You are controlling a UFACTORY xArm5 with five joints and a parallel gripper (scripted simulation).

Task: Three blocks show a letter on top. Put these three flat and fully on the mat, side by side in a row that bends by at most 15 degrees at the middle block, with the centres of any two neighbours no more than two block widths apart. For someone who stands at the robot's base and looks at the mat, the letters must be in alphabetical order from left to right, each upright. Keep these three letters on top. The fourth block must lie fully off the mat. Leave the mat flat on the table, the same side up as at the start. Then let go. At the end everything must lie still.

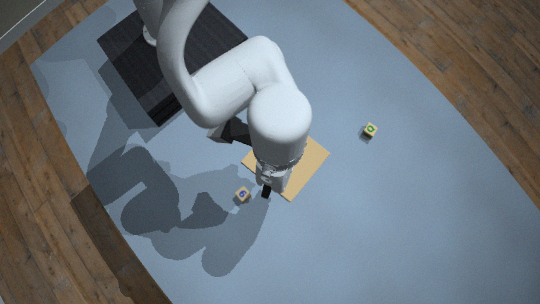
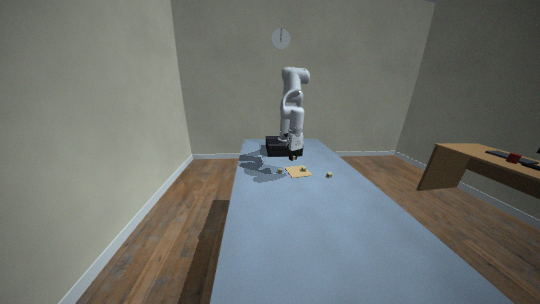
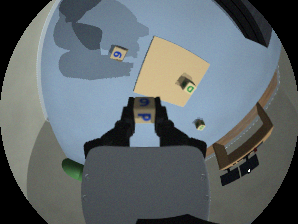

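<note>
Right now the tan mat is 3 cm behind my hand, 5 cm to the left of it and 12 cm below it. Round my hand: block: 3 cm behind, 9 cm to the left, 11 cm below.
</note>
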